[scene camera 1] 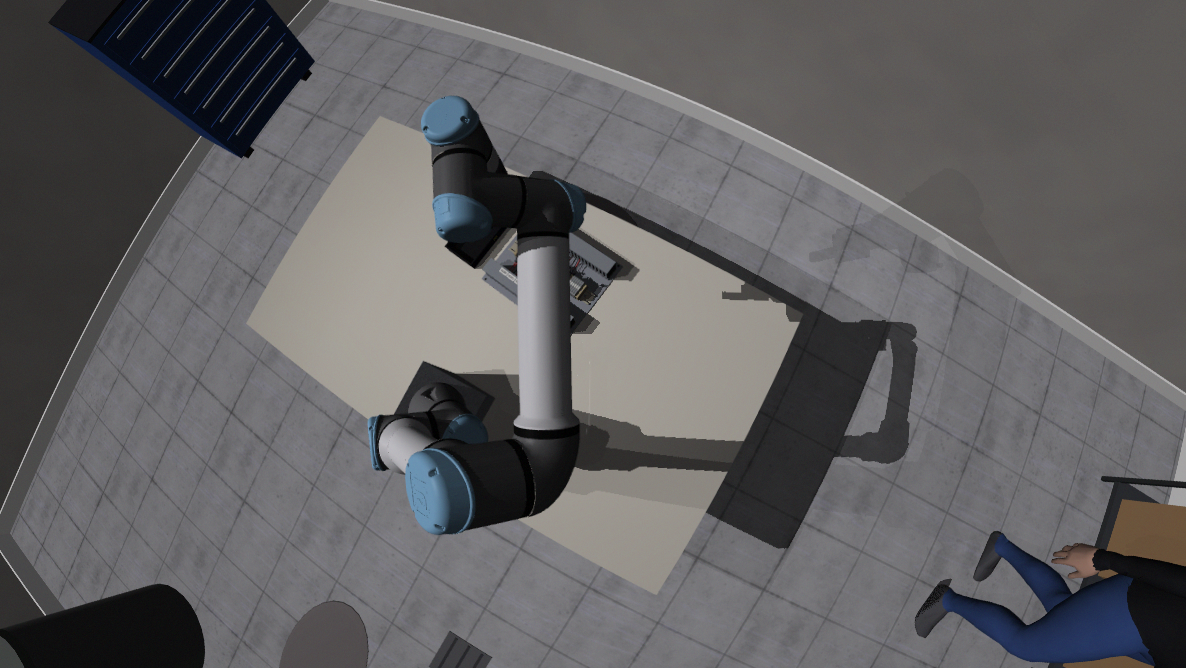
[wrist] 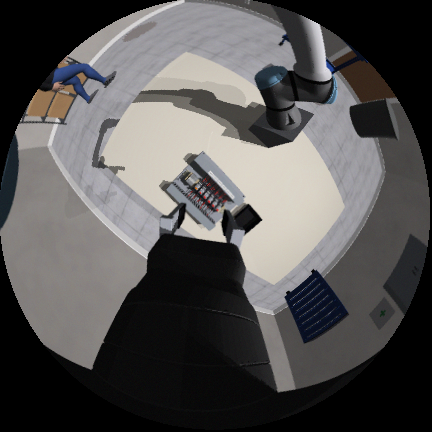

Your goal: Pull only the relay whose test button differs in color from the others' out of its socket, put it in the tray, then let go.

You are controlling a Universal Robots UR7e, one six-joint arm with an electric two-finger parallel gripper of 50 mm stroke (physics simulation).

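Frame: origin at the arm's base, x ahead, y left, z up, level; millimetres.
Where they show: gripper, fingertip midpoint: (wrist: 203, 213); arm's base, origin of the base link: (scene camera 1: 436, 410) (wrist: 283, 117).
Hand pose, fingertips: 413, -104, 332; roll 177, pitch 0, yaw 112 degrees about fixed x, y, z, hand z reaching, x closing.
Note:
Things, the pixels of their centre, and the offset from my fingertips, as dx, dy, dz. "*": a spot on its surface instead. Level surfaces: height alone.
- grey panel, surface spot: (scene camera 1: 507, 290) * -28, +111, -494
- black tray, body centre: (scene camera 1: 476, 236) (wrist: 244, 221) +90, +272, -479
- beige surface, its level: dz -497
A grey panel (scene camera 1: 507, 290) (wrist: 203, 160) lies on the beige surface, partly covered by the arm in the scene view. In the wrist view a row of small relays (wrist: 208, 195) with red and pale parts stands in its middle. The colors of their test buttons are too small to tell apart. The black tray (scene camera 1: 473, 258) (wrist: 257, 219) sits beside one end of the panel. My gripper (wrist: 203, 213) is open and empty, high above the panel, its fingertips wide apart at the panel's lower edge in the wrist view. The arm hides it in the scene view.
The beige surface (scene camera 1: 356, 257) (wrist: 285, 200) bears the panel, the tray and the dark robot base (scene camera 1: 485, 399) (wrist: 272, 137). A blue drawer cabinet (scene camera 1: 199, 70) (wrist: 316, 306) stands beyond a corner. A person in blue trousers (scene camera 1: 1070, 609) (wrist: 77, 75) is beside a rack with brown boxes.

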